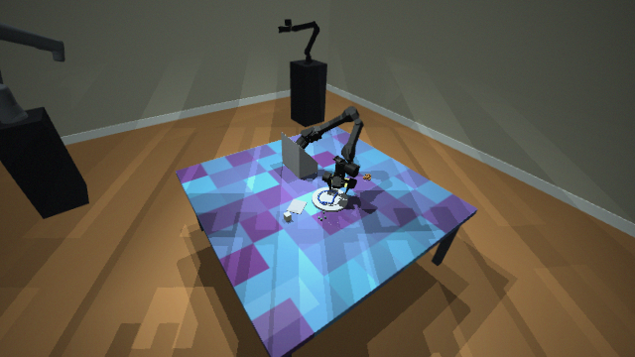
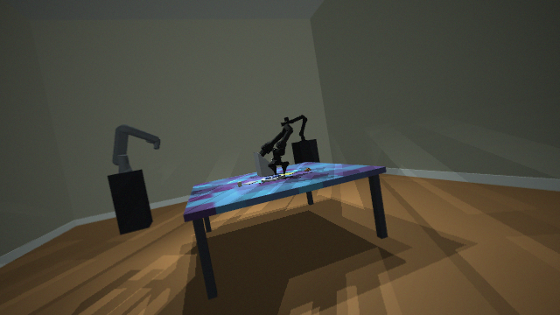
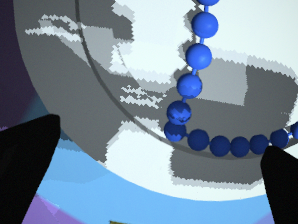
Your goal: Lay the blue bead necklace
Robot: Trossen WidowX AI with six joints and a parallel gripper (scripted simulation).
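Right now my gripper tip is 70 mm to the left of the round white bead board and 10 mm above it. From my gripper tip the other things lie so: cream cube: 10 mm behind, 340 mm to the right; then yellow patch: 90 mm behind, 100 mm to the left, 20 mm below; then flat grey square: 60 mm behind, 250 mm to the right, 20 mm below.
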